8 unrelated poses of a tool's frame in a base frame.
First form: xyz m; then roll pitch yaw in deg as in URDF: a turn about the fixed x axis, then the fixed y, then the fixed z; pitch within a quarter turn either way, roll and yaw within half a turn.
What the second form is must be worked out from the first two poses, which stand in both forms.
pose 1, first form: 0.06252 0.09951 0.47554 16.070 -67.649 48.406
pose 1, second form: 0.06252 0.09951 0.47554 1.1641 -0.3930 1.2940
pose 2, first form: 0.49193 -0.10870 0.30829 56.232 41.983 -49.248
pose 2, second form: 0.49193 -0.10870 0.30829 1.1062 -0.3974 -1.0166
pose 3, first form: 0.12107 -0.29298 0.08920 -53.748 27.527 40.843
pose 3, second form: 0.12107 -0.29298 0.08920 -0.9841 -0.3264 0.7838
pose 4, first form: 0.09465 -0.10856 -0.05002 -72.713 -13.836 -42.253
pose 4, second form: 0.09465 -0.10856 -0.05002 -1.2056 0.6304 -0.4741
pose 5, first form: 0.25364 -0.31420 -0.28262 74.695 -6.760 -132.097
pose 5, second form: 0.25364 -0.31420 -0.28262 -1.1977 -0.7682 -2.7538
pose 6, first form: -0.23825 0.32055 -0.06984 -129.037 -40.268 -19.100
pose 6, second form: -0.23825 0.32055 -0.06984 -2.2455 0.6930 -0.3563
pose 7, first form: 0.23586 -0.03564 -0.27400 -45.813 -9.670 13.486
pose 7, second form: 0.23586 -0.03564 -0.27400 -0.7728 -0.2849 0.0473
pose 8, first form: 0.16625 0.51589 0.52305 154.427 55.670 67.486
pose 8, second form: 0.16625 0.51589 0.52305 2.1083 0.1138 -1.3517
